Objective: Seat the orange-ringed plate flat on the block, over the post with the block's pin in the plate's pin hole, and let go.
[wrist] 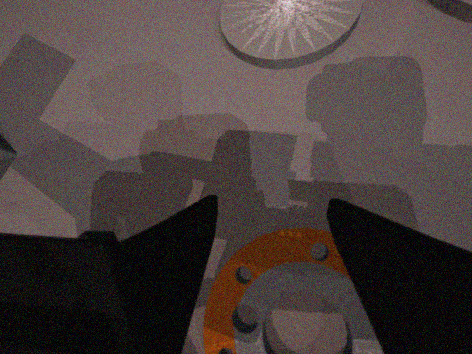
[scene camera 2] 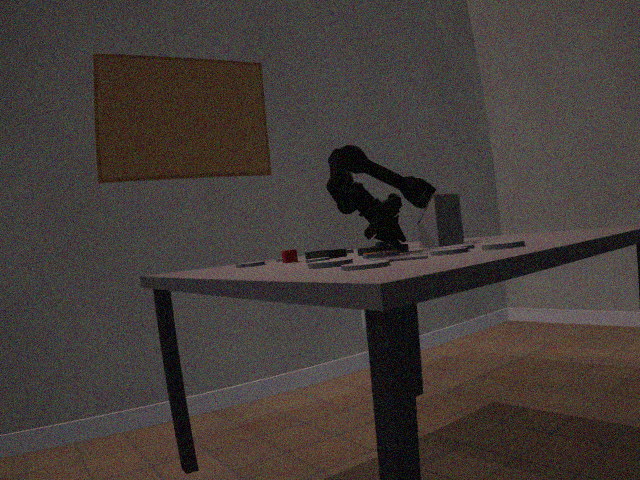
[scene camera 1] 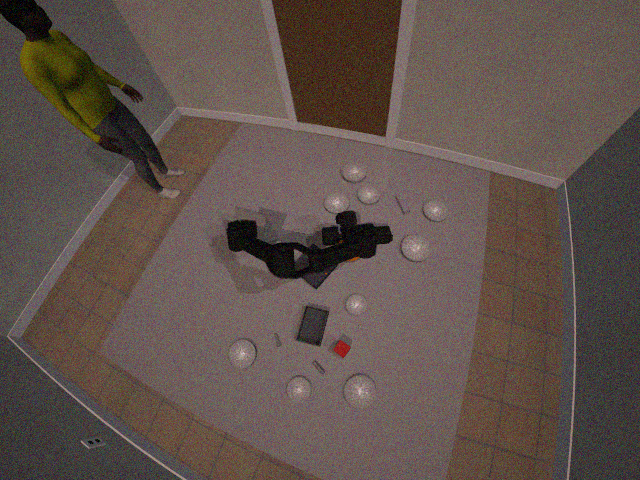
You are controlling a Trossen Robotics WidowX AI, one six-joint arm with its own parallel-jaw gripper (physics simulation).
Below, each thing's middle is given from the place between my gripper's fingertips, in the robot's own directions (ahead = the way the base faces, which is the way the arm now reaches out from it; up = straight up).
Scene:
My hand is 4 cm short of the orange-ringed plate [wrist: 280, 262], 5 cm to the left of it and 2 cm above it.

